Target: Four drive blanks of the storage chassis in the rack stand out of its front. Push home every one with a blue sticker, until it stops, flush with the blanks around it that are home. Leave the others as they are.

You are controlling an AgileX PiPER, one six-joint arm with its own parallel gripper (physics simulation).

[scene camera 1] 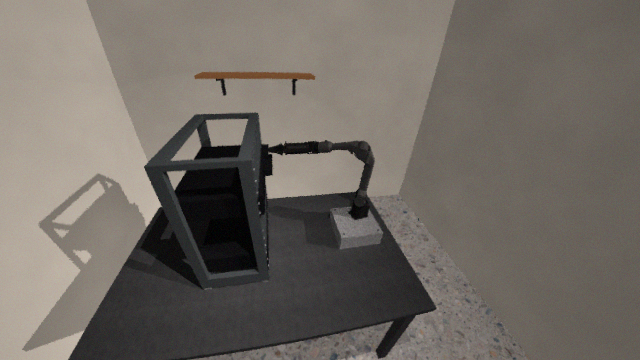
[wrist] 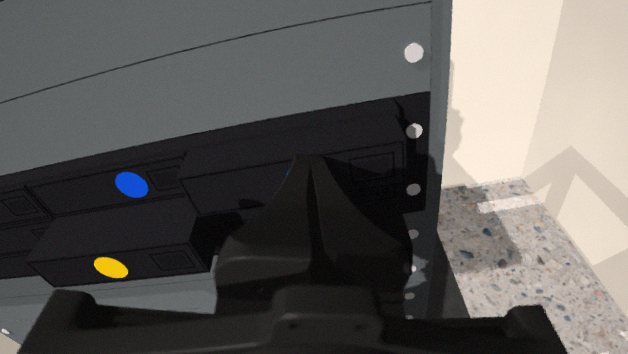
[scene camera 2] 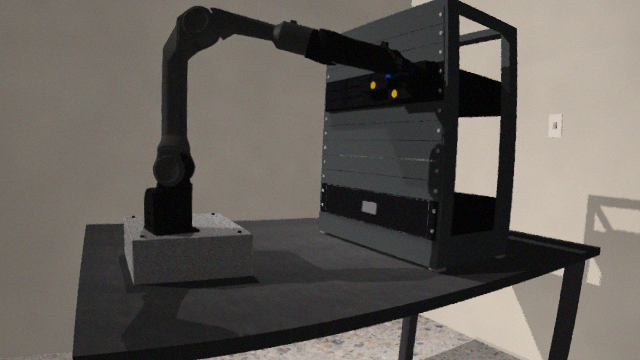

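Note:
My gripper (scene camera 1: 270, 149) (scene camera 2: 414, 68) (wrist: 307, 173) is shut and empty, its tips at the face of the upper right blank (wrist: 225, 187), which stands out of the chassis (scene camera 2: 345, 97). They cover most of its blue sticker; a blue sliver shows left of them. Contact looks likely, but the tips hide it. The other blue-stickered blank (scene camera 2: 388, 76) (wrist: 131, 184) is left of it in the top row and stands out little, if at all. A yellow-stickered blank (scene camera 2: 373, 85) (wrist: 111, 267) stands out clearly, lower left. Another yellow-stickered blank (scene camera 2: 394, 93) is lower right, hidden by the gripper in the wrist view.
The rack (scene camera 1: 252, 215) (scene camera 2: 445, 165) stands on the dark table (scene camera 1: 320, 300) (scene camera 2: 300, 315). Grey filler panels (scene camera 2: 375, 132) (wrist: 280, 75) lie above and below the chassis. The arm stands on a pale block (scene camera 1: 357, 240) (scene camera 2: 190, 262). A wooden shelf (scene camera 1: 255, 75) hangs on the wall behind.

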